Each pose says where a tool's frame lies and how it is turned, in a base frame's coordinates. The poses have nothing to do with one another.
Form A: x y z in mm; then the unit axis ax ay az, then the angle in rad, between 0 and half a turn.
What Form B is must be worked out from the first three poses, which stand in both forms.
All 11 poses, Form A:
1: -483, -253, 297, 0.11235, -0.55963, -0.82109, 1.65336
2: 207, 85, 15, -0.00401, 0.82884, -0.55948, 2.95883
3: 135, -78, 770, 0.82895, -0.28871, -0.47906, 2.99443
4: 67, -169, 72, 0.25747, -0.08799, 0.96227, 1.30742
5: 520, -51, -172, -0.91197, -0.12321, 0.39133, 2.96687
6: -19, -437, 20, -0.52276, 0.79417, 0.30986, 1.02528
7: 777, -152, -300, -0.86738, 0.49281, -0.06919, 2.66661
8: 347, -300, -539, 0.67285, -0.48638, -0.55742, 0.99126
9: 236, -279, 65, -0.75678, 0.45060, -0.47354, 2.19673
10: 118, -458, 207, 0.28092, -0.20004, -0.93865, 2.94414
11: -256, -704, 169, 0.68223, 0.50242, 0.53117, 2.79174
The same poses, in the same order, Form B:
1: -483, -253, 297, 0.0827, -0.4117, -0.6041, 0.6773
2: 207, 85, 15, -0.0040, 0.8254, -0.5571, 0.0913
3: 135, -78, 770, 0.8267, -0.2879, -0.4778, 0.0735
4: 67, -169, 72, 0.1566, -0.0535, 0.5852, 0.7938
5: 520, -51, -172, -0.9085, -0.1227, 0.3898, 0.0873
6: -19, -437, 20, -0.2564, 0.3895, 0.1520, 0.8715
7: 777, -152, -300, -0.8430, 0.4790, -0.0672, 0.2353
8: 347, -300, -539, 0.3200, -0.2313, -0.2651, 0.8797
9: 236, -279, 65, -0.6739, 0.4012, -0.4217, 0.4551
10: 118, -458, 207, 0.2796, -0.1991, -0.9341, 0.0986
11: -256, -704, 169, 0.6718, 0.4948, 0.5231, 0.1740
